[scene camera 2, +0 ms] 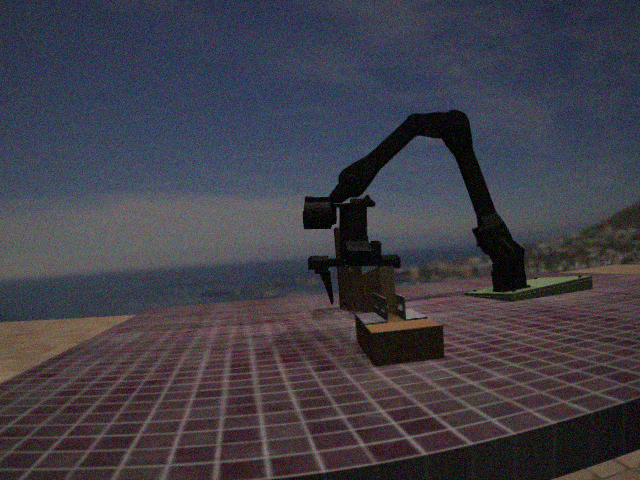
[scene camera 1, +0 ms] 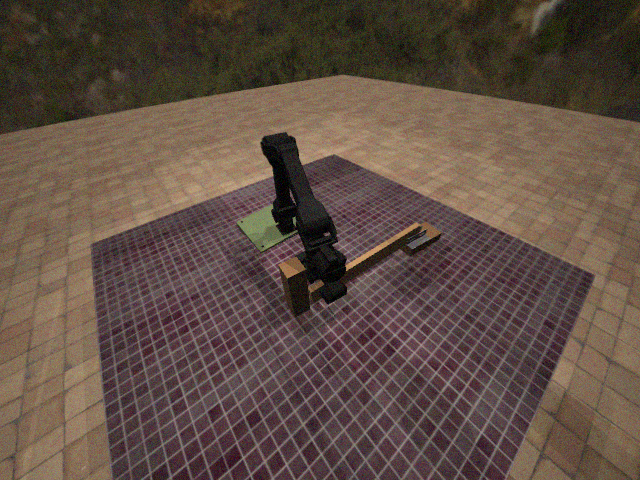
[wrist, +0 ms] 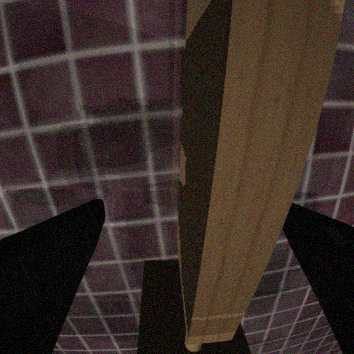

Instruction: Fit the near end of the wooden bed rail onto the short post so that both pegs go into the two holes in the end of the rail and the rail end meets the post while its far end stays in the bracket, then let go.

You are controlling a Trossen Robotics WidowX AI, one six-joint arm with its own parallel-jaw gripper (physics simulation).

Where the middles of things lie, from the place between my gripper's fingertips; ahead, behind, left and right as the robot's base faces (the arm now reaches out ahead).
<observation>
Right now my hand is 190 mm to the right of the wooden bed rail point(scene camera 2: 359, 291) and 30 mm below it. The rest, counted from my hand: grey bracket point(scene camera 2: 378, 316): 400 mm to the left, 30 mm above; wooden bracket block point(scene camera 2: 398, 341): 430 mm to the left.
</observation>
